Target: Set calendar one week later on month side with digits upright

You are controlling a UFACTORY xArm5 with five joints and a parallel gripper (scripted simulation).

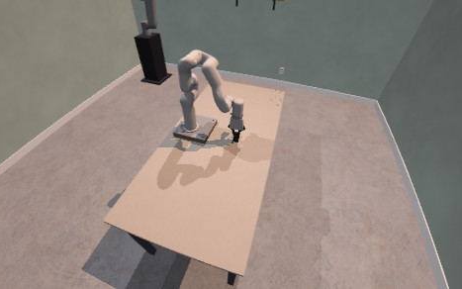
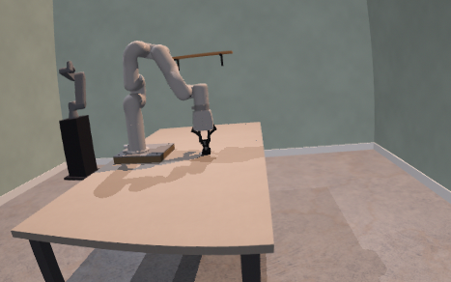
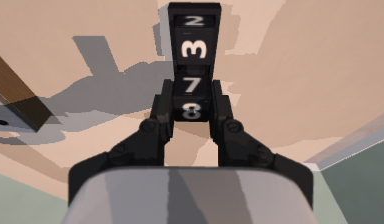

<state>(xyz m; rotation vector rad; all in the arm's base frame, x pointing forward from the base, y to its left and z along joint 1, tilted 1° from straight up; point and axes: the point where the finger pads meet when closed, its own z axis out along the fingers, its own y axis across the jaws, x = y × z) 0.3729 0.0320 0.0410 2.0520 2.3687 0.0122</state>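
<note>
Right now my hand is 1 cm above the black cube. The rest, counted from my hand: black calendar tray (6 cm below, 2 cm to the left).
</note>
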